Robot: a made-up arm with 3 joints.
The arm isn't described. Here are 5 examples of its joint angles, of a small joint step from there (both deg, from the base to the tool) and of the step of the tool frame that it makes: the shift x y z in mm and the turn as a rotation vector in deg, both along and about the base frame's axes.
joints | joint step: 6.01 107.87 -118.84 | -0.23 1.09 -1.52
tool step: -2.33 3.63 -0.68 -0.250 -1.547 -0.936
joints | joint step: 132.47 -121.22 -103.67 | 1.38 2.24 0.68
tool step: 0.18 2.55 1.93 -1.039 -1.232 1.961
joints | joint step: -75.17 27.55 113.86 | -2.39 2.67 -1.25
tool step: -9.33 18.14 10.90 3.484 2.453 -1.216
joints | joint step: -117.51 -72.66 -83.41 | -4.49 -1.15 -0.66
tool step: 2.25 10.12 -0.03 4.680 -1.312 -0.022
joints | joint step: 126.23 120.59 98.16 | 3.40 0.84 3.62
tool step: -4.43 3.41 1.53 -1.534 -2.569 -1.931
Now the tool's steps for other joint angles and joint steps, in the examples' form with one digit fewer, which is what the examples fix.
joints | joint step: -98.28 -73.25 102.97 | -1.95 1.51 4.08
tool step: 5.1 -0.3 -3.1 0.72 2.12 -3.60
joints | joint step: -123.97 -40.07 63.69 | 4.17 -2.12 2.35
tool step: 8.9 -4.8 -21.6 -5.94 -0.98 -2.43
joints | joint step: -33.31 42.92 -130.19 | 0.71 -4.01 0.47
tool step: 9.9 -8.2 -1.8 -1.06 -1.92 3.53
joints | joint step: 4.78 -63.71 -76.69 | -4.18 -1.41 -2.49
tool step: 5.8 -6.2 -5.1 5.25 2.31 1.30
